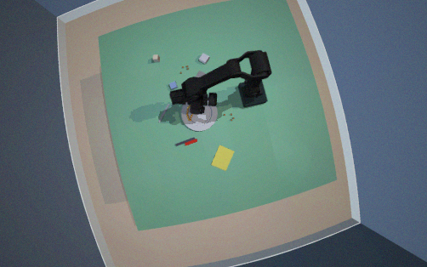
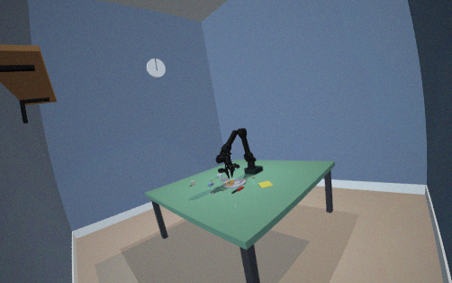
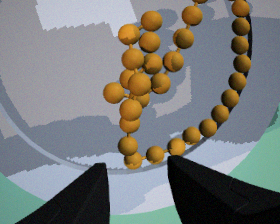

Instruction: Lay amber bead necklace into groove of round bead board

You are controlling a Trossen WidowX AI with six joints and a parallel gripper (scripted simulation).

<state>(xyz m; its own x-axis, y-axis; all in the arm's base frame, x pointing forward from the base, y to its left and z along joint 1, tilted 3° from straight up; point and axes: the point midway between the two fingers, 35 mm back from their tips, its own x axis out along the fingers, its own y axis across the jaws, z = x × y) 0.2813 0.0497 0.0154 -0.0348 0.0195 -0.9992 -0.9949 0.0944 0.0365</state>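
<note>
My gripper tip is now 5 cm to the right of the round grey bead board and 3 cm above it. Round my gripper tip: grey rod: 20 cm ahead, 4 cm to the left, 4 cm below; then blue block: 15 cm ahead, 11 cm to the right, 3 cm below; then grey plate: 1 cm behind, 13 cm to the right, 4 cm below.
</note>
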